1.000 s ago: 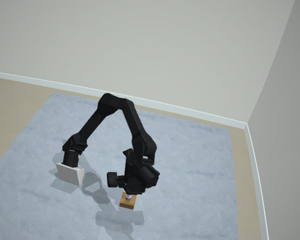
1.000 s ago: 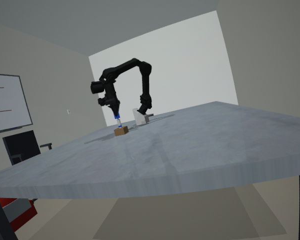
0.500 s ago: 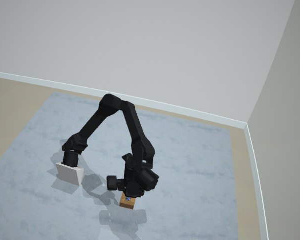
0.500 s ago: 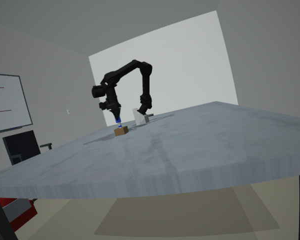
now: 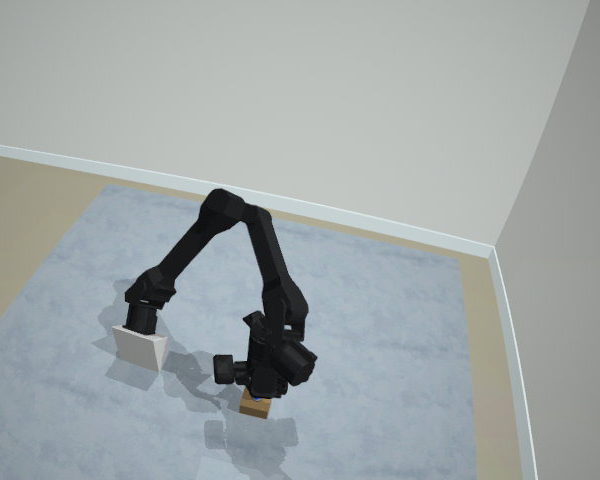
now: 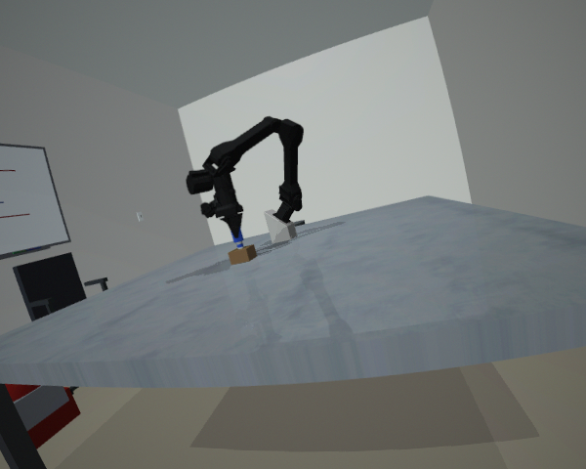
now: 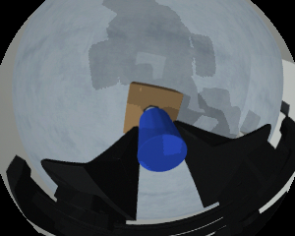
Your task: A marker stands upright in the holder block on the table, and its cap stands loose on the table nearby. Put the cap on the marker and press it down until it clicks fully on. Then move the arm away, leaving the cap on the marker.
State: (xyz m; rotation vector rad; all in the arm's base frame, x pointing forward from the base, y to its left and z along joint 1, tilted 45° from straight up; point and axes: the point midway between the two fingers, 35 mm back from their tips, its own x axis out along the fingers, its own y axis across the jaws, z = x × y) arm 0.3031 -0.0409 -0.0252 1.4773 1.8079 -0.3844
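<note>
Now: the blue marker cap 1 cm above my gripper tip.
</note>
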